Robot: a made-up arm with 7 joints.
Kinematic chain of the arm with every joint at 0, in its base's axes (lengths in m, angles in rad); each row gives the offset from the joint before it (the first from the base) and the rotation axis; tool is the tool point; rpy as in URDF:
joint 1: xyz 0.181 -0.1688 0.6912 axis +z
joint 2: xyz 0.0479 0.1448 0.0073 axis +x
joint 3: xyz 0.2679 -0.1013 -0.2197 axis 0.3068 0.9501 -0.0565
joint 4: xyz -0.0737 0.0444 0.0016 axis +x
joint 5: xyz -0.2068 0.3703 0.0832 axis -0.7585 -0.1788 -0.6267
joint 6: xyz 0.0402 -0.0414 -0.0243 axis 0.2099 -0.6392 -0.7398
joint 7: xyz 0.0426 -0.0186 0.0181 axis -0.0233 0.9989 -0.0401
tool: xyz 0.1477 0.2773 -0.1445 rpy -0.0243 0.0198 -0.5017
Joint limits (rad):
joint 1: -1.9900..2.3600
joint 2: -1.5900..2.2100
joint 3: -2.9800..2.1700
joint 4: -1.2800..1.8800
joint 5: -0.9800..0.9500
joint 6: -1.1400..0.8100
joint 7: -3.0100..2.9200
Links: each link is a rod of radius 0.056 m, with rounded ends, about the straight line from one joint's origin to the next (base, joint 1, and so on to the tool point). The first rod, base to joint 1, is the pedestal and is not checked.
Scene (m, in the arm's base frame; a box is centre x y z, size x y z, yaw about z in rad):
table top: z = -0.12
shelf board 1: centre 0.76 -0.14 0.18 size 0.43 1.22 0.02 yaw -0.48
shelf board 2: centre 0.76 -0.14 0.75 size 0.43 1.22 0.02 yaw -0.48
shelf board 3: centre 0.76 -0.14 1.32 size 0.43 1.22 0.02 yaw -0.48
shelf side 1: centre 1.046 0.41 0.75 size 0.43 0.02 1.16 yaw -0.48
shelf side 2: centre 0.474 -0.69 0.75 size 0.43 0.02 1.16 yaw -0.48
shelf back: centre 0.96 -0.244 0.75 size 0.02 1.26 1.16 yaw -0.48
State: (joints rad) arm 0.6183 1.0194 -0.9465 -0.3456 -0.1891 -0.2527 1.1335
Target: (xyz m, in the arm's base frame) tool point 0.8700 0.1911 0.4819
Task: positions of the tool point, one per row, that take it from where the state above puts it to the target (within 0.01 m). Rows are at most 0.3 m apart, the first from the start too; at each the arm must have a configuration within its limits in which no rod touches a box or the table.
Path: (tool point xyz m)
1: 0.0149 0.8456 0.5571
2: 0.1378 0.7901 0.5871
3: 0.2394 0.6930 0.6178
4: 0.5183 0.6088 0.5511
5: 0.7390 0.4281 0.5063
6: 0.8700 0.1911 0.4819

